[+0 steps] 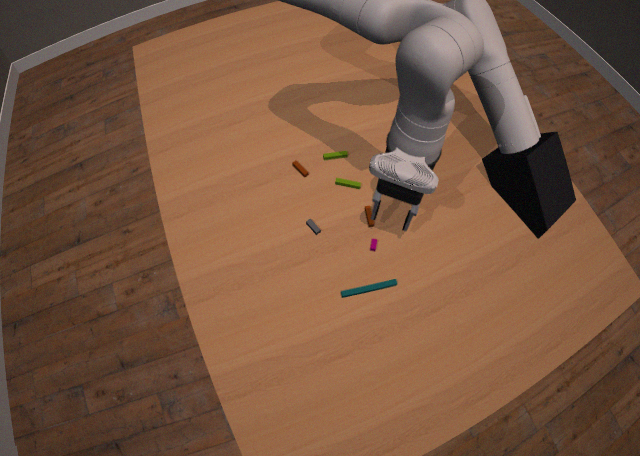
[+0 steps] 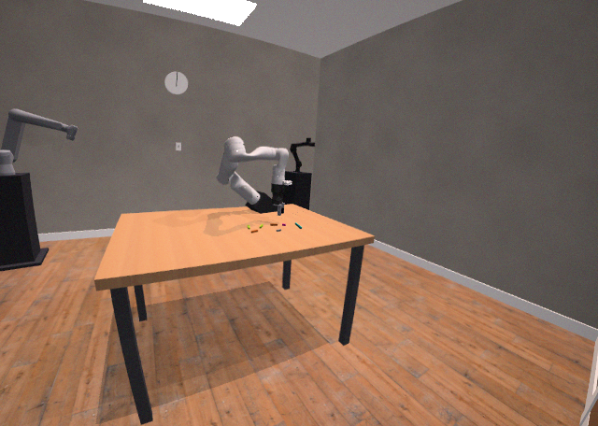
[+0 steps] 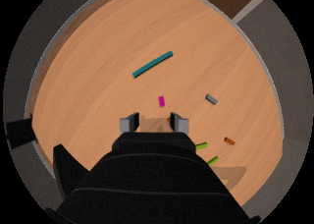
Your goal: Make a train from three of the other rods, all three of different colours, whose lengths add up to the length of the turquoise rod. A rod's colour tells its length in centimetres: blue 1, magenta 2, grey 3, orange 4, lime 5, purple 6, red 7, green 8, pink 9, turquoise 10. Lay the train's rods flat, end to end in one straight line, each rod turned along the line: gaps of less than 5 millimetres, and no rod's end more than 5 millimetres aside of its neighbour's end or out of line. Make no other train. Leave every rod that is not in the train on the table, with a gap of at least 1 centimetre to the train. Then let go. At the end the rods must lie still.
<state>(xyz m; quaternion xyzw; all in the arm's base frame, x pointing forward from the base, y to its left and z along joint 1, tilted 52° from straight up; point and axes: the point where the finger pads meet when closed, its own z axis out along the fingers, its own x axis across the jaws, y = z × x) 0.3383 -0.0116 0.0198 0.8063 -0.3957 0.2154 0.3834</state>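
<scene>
My hand is 3 cm short of the magenta rod, 1 cm to the right of it and 7 cm above it. Round my hand: turquoise rod: 9 cm ahead, 7 cm to the left, 7 cm below; grey rod: 10 cm ahead, 8 cm to the right, 7 cm below.
</scene>
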